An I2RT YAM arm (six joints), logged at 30 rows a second.
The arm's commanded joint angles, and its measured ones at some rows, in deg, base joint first. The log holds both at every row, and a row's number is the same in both.
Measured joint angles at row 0:
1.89 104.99 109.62 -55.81 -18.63 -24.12
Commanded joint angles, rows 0 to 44:
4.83 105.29 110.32 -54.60 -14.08 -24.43
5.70 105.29 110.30 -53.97 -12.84 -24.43
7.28 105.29 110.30 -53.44 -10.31 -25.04
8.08 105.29 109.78 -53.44 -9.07 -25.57
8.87 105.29 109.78 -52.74 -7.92 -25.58
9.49 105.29 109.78 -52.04 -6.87 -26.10
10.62 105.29 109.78 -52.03 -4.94 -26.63
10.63 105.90 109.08 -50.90 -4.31 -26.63
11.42 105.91 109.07 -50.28 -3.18 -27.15
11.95 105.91 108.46 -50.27 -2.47 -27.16
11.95 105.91 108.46 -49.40 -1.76 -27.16
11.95 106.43 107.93 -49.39 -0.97 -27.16
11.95 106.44 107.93 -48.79 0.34 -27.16
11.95 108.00 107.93 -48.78 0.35 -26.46
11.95 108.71 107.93 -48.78 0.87 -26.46
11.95 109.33 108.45 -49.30 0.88 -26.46
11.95 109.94 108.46 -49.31 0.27 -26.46
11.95 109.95 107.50 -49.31 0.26 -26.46
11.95 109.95 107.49 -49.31 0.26 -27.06
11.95 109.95 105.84 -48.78 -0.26 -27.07
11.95 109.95 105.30 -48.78 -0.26 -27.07
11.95 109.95 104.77 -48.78 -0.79 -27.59
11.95 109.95 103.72 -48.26 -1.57 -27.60
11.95 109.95 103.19 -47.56 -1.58 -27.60
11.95 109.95 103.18 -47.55 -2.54 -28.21
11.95 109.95 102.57 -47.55 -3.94 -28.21
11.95 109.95 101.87 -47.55 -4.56 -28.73
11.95 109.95 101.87 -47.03 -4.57 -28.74
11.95 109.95 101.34 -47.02 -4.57 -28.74
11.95 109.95 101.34 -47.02 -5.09 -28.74
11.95 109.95 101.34 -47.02 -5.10 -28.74
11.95 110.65 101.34 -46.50 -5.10 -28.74
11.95 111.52 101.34 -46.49 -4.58 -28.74
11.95 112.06 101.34 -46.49 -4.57 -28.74
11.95 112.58 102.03 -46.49 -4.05 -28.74
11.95 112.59 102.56 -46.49 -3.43 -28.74
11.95 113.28 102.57 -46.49 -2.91 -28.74
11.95 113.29 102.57 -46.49 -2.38 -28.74
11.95 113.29 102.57 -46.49 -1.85 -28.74
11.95 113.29 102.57 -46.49 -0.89 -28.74
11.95 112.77 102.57 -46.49 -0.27 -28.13
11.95 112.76 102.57 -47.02 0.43 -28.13
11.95 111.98 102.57 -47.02 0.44 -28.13
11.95 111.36 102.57 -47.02 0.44 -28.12
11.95 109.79 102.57 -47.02 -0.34 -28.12
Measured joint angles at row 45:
11.86 113.03 101.01 -47.51 -1.04 -27.51
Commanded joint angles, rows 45 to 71:
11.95 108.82 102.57 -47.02 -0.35 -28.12
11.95 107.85 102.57 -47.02 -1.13 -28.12
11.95 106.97 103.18 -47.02 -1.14 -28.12
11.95 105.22 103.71 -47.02 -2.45 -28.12
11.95 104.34 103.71 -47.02 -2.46 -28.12
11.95 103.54 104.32 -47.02 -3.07 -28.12
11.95 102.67 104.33 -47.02 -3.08 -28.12
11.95 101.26 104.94 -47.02 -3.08 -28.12
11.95 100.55 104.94 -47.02 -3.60 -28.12
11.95 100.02 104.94 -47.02 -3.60 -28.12
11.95 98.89 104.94 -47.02 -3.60 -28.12
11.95 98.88 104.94 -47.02 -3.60 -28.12
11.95 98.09 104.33 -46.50 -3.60 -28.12
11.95 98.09 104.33 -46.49 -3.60 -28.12
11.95 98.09 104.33 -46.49 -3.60 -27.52
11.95 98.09 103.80 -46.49 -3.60 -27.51
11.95 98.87 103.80 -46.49 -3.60 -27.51
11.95 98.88 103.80 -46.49 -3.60 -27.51
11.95 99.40 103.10 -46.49 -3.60 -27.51
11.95 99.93 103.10 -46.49 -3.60 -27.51
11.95 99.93 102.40 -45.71 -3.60 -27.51
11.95 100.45 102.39 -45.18 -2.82 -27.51
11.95 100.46 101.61 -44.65 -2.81 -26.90
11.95 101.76 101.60 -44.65 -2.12 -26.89
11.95 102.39 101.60 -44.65 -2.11 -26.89
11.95 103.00 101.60 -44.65 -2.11 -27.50
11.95 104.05 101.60 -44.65 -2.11 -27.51
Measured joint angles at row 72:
11.86 101.91 101.93 -46.74 -2.87 -27.22
